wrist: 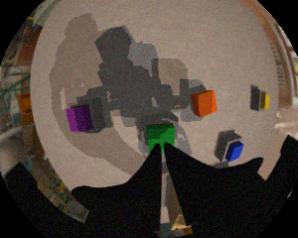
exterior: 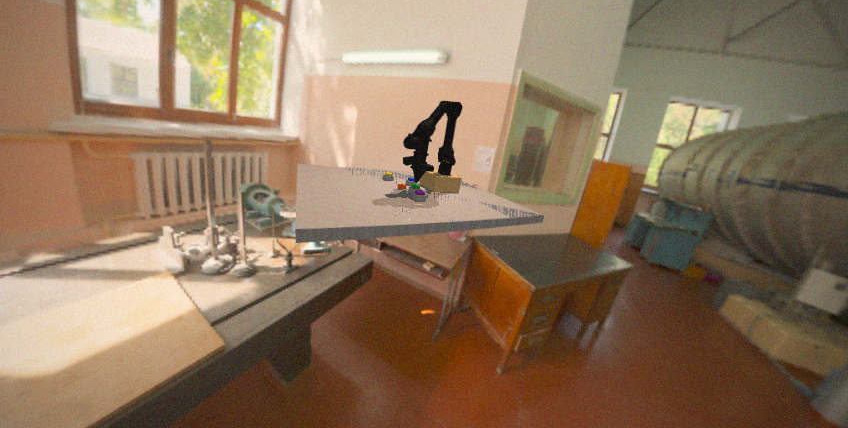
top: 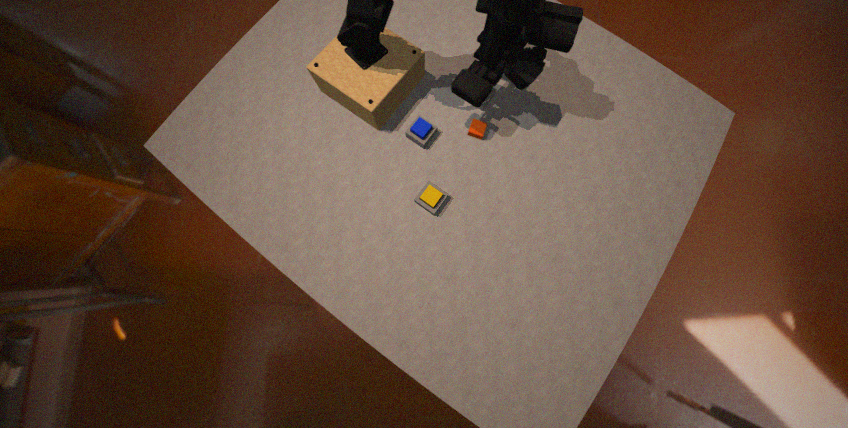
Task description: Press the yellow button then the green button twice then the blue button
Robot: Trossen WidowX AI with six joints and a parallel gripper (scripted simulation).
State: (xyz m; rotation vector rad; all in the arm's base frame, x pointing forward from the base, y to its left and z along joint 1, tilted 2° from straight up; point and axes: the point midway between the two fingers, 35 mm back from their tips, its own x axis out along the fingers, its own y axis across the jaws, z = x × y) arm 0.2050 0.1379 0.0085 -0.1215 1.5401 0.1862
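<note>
My gripper tip is now 20 mm above the green button. From my gripper tip the other things lie so: purple button: 10 mm ahead, 110 mm to the left, 20 mm below; blue button: 20 mm behind, 160 mm to the right, 20 mm below; small orange block: 50 mm ahead, 60 mm to the right, 40 mm below.
</note>
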